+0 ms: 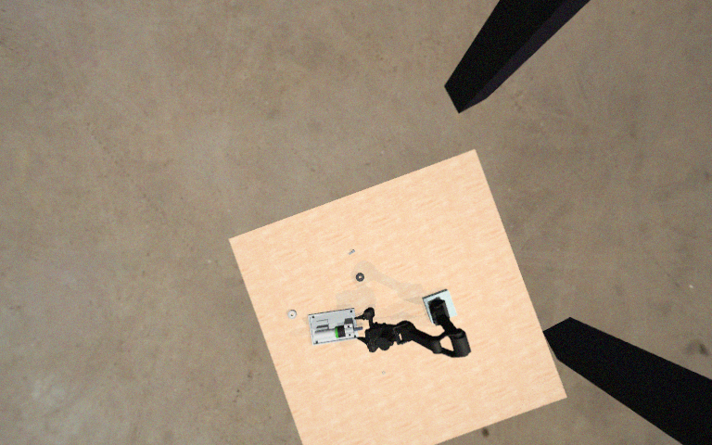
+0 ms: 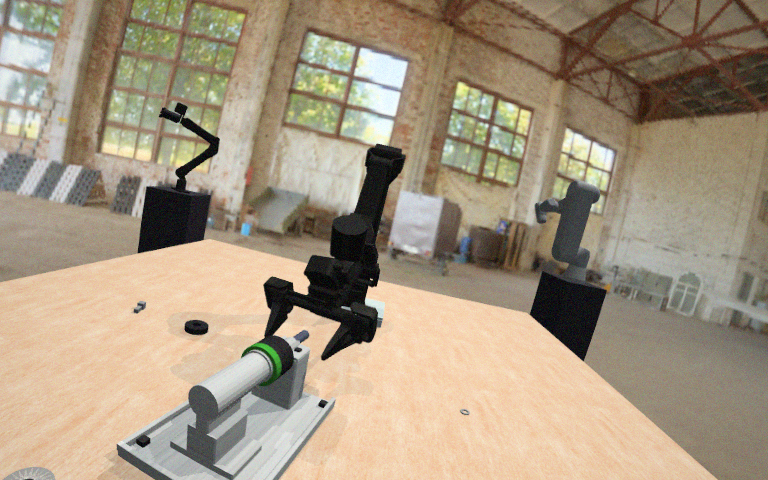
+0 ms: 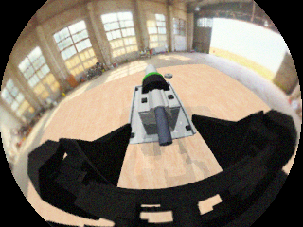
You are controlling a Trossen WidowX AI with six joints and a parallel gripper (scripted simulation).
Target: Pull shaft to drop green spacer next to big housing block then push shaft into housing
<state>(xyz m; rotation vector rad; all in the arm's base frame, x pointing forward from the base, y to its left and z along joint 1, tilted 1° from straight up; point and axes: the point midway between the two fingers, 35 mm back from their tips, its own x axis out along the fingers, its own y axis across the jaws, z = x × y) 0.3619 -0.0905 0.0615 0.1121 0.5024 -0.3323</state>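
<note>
Now: the green spacer 80 mm ahead of my gripper tip, 30 mm to the right of it and 10 mm above it. The rest, counted from my gripper tip: grey toothed disc: 260 mm ahead, 190 mm to the right, 60 mm below; black washer: 190 mm to the right, 130 mm behind, 60 mm below; grey fixture: 110 mm ahead, 40 mm to the right, 20 mm below.
</note>
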